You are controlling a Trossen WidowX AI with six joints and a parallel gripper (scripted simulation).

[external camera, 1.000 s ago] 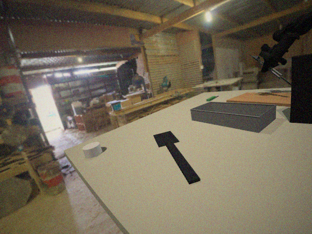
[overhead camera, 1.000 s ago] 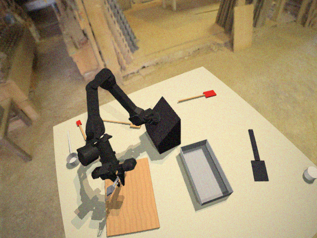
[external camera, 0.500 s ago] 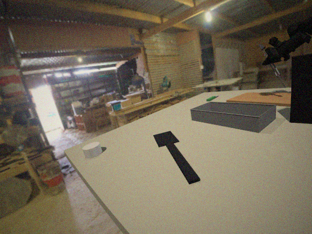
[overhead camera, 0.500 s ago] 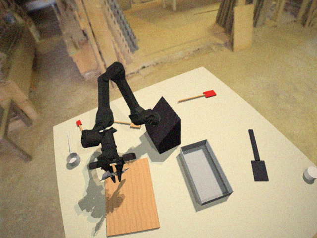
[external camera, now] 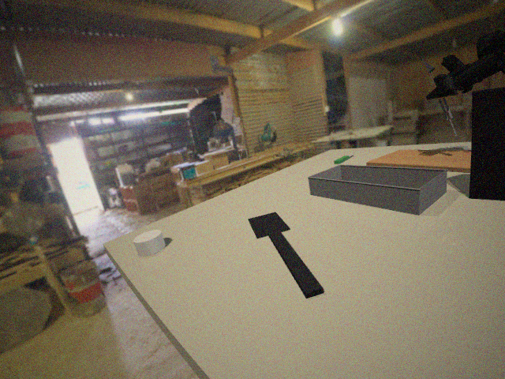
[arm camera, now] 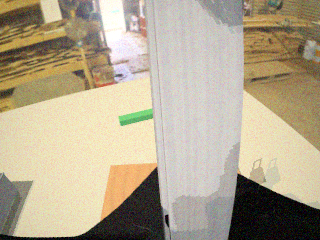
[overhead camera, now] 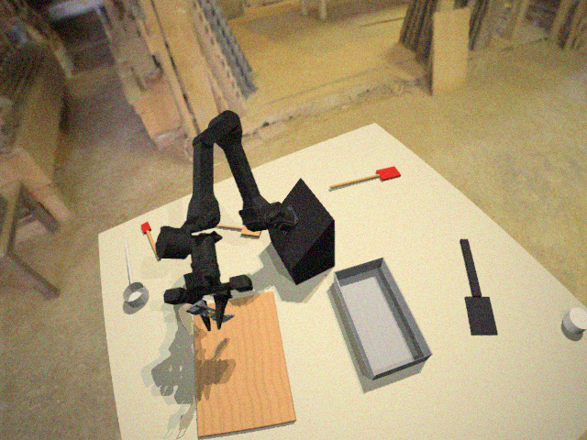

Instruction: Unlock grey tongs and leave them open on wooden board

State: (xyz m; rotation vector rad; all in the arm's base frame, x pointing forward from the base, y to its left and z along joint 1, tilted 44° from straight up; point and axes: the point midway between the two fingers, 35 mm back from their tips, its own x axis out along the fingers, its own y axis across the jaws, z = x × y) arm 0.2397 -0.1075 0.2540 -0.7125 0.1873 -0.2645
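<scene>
Right now my gripper tip is 21 cm above the wooden board. Round my gripper tip: grey roasting tin (4 cm ahead, 39 cm to the left, 19 cm below); then red spatula (46 cm behind, 65 cm to the left, 21 cm below); then black spatula (9 cm ahead, 69 cm to the left, 22 cm below).
</scene>
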